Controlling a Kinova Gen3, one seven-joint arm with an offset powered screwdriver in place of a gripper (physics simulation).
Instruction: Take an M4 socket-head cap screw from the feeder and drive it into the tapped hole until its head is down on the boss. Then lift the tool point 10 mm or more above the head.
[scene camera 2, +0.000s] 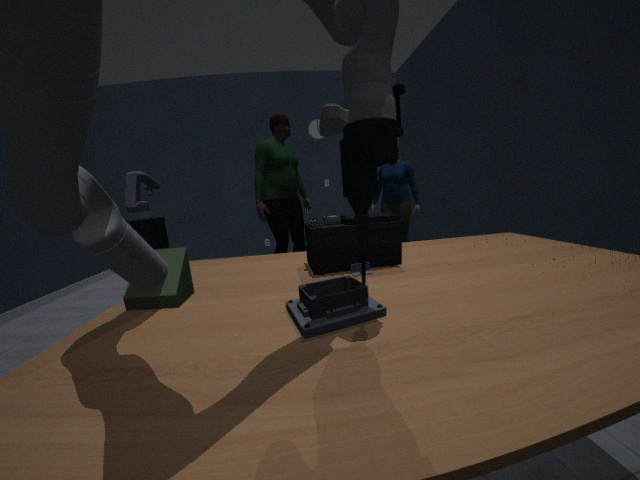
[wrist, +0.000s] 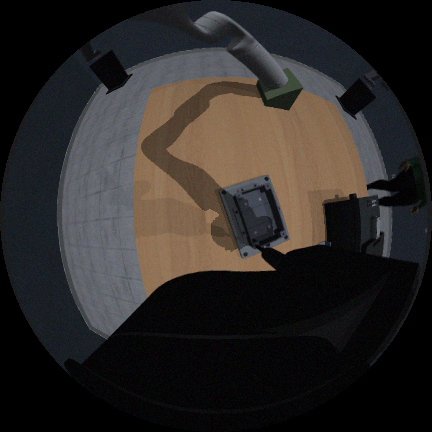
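My screwdriver (scene camera 2: 363, 281) (wrist: 257, 246) points straight down, its thin dark bit at the far right corner of an open dark box-shaped housing (scene camera 2: 336, 301) (wrist: 273, 204). The housing sits on a grey base plate (scene camera 2: 341, 323) (wrist: 230, 210) with holes at its corners. The bit's end is hidden behind the housing wall in the scene view. In the wrist view the tip meets the housing's corner. The screw, its head and the tapped hole are too small and dark to make out. The tool has no fingers. A black box (scene camera 2: 330, 250) (wrist: 341, 225), possibly the feeder, stands behind the housing.
A small light bracket (scene camera 2: 361, 269) (wrist: 325, 244) stands in front of the black box. A green block (scene camera 2: 178, 279) (wrist: 281, 95) under a grey arm part is at the left of the wooden table (scene camera 2: 465, 330) (wrist: 185, 255). Two people stand beyond the table.
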